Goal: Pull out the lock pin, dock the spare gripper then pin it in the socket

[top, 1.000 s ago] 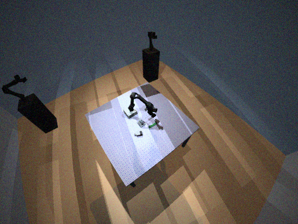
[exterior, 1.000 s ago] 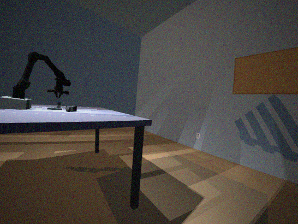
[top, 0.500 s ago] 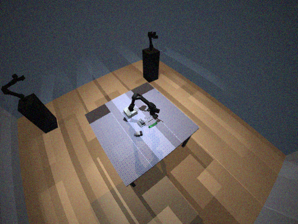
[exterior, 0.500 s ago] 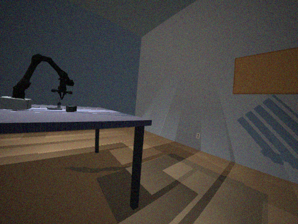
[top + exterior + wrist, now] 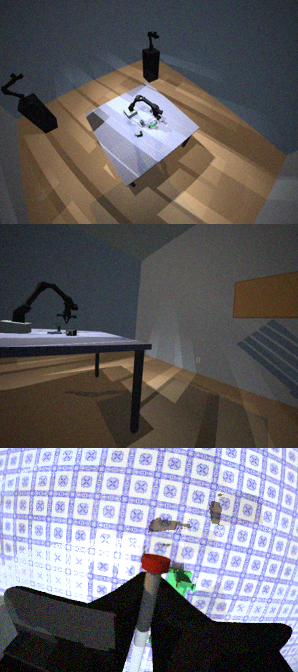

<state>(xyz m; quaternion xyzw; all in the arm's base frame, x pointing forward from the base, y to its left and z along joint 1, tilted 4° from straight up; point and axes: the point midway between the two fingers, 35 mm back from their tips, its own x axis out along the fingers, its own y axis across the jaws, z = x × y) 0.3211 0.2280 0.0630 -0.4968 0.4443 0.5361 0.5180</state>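
My gripper tip is 8 cm to the left of the green bracket, 7 cm above it and 5 cm short of it. The rest, counted from my gripper tip: mount (21 cm to the right, 6 cm behind, 4 cm below); then spare gripper (34 cm to the right, 7 cm below, 6 cm ahead).
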